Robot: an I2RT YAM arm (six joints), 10 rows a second.
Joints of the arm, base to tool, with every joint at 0 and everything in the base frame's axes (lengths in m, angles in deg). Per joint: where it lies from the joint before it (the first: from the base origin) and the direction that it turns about. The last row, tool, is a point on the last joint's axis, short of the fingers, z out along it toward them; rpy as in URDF.
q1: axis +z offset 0 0 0.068
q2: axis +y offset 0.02 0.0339 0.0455
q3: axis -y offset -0.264 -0.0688 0
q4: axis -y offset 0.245 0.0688 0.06
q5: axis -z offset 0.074 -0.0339 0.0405
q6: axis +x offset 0.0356 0 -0.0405
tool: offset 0 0 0 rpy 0 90 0
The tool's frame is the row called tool.
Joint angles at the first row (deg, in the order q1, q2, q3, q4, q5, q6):
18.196, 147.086, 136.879, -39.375, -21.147, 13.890
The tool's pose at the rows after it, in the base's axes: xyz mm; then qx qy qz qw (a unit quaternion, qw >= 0):
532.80 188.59 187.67 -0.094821 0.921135 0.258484 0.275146
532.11 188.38 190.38 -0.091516 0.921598 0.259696 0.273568
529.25 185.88 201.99 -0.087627 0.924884 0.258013 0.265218
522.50 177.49 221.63 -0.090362 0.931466 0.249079 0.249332
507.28 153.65 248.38 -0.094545 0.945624 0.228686 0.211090
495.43 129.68 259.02 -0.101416 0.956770 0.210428 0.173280
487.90 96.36 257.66 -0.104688 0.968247 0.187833 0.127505
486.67 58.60 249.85 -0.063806 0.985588 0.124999 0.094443
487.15 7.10 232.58 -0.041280 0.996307 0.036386 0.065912
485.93 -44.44 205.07 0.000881 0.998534 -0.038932 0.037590
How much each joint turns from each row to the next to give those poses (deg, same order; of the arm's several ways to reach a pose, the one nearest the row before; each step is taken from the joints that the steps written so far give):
0.000, 1.158, 1.551, -0.809, 0.110, 0.285
-0.001, -0.195, 0.266, -0.526, -0.044, 0.414
-0.152, -0.351, 2.270, -3.671, -0.022, 0.153
-0.612, -0.895, 3.500, -6.951, 0.000, -1.398
-1.967, -2.315, 3.367, -11.825, -0.022, -3.541
-2.230, -1.749, 0.482, -8.285, 0.022, -4.110
-3.496, -0.462, -0.008, -7.798, 0.634, -5.244
-3.869, 0.371, -0.326, -4.461, 6.601, -0.569
-5.355, 0.067, -3.451, -0.678, 9.464, -3.825
-5.442, 0.021, -6.231, 3.497, 8.480, -1.049

